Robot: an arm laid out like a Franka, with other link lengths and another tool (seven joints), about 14 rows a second.
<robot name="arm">
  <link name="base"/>
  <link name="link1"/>
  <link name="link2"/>
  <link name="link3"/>
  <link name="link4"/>
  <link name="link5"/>
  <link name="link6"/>
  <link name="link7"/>
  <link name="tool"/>
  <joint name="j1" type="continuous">
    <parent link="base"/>
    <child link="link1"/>
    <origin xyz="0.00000 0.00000 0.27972"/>
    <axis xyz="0 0 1"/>
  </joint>
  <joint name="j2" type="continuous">
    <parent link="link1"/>
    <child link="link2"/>
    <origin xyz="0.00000 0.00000 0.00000"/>
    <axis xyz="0 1 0"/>
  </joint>
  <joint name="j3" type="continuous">
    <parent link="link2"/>
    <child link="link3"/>
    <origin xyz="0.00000 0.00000 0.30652"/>
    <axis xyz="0 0 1"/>
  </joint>
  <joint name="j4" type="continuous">
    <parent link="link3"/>
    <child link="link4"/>
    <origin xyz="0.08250 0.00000 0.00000"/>
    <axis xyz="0 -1 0"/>
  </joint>
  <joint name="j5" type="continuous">
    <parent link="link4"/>
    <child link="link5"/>
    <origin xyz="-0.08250 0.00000 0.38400"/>
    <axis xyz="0 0 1"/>
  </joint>
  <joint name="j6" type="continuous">
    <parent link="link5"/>
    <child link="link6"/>
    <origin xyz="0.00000 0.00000 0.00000"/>
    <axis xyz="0 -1 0"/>
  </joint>
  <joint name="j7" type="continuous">
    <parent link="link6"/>
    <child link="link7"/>
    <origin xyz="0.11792 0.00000 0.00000"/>
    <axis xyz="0 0 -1"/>
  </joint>
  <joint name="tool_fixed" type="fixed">
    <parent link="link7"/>
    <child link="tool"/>
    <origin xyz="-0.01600 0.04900 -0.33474" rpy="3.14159 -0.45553 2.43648"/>
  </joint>
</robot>
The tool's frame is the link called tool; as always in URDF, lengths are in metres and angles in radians. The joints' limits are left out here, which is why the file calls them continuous.
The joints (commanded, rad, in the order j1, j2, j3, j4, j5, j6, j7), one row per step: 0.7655, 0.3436, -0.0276, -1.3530, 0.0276, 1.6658, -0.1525; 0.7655, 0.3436, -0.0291, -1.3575, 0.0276, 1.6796, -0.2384; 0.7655, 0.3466, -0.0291, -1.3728, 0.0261, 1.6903, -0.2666; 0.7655, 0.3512, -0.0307, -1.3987, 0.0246, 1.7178, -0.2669; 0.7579, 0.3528, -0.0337, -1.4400, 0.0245, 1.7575, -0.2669; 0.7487, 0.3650, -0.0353, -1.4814, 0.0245, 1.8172, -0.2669; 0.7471, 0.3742, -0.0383, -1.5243, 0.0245, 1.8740, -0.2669; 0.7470, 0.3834, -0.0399, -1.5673, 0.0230, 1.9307, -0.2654; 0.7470, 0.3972, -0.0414, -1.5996, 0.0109, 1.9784, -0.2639; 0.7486, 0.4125, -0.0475, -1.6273, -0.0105, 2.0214, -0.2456; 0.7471, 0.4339, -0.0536, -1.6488, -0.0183, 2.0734, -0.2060; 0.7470, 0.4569, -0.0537, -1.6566, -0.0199, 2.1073, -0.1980; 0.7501, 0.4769, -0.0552, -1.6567, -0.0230, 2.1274, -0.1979; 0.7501, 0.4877, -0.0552, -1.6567, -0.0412, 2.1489, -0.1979; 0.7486, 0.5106, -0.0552, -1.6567, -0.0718, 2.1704, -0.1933; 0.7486, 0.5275, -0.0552, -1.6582, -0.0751, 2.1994, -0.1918; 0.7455, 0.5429, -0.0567, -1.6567, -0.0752, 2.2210, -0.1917; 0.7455, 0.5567, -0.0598, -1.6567, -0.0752, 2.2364, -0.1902; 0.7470, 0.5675, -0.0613, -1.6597, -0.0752, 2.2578, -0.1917; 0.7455, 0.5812, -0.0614, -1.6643, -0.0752, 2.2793, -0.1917
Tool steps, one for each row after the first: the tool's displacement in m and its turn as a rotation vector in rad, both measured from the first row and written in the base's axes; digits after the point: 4 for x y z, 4 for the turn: 0.0018, -0.0027, -0.0009, 0.0085, -0.0069, 0.0842; 0.0008, -0.0053, -0.0093, 0.0034, -0.0019, 0.1122; 0.0026, -0.0060, -0.0225, -0.0003, -0.0010, 0.1106; 0.0075, -0.0114, -0.0399, -0.0033, 0.0006, 0.0992; 0.0163, -0.0137, -0.0628, -0.0005, -0.0050, 0.0873; 0.0203, -0.0148, -0.0845, 0.0010, -0.0098, 0.0818; 0.0225, -0.0156, -0.1063, 0.0015, -0.0151, 0.0781; 0.0260, -0.0189, -0.1272, -0.0073, -0.0241, 0.0796; 0.0319, -0.0251, -0.1474, -0.0251, -0.0383, 0.0669; 0.0402, -0.0264, -0.1674, -0.0277, -0.0525, 0.0251; 0.0428, -0.0247, -0.1835, -0.0275, -0.0565, 0.0188; 0.0442, -0.0233, -0.1952, -0.0305, -0.0591, 0.0230; 0.0501, -0.0237, -0.2010, -0.0355, -0.0772, 0.0338; 0.0561, -0.0289, -0.2152, -0.0561, -0.0926, 0.0467; 0.0597, -0.0262, -0.2247, -0.0511, -0.1024, 0.0491; 0.0645, -0.0260, -0.2324, -0.0470, -0.1087, 0.0462; 0.0669, -0.0266, -0.2404, -0.0473, -0.1110, 0.0434; 0.0687, -0.0249, -0.2470, -0.0428, -0.1171, 0.0466; 0.0698, -0.0250, -0.2564, -0.0407, -0.1194, 0.0467
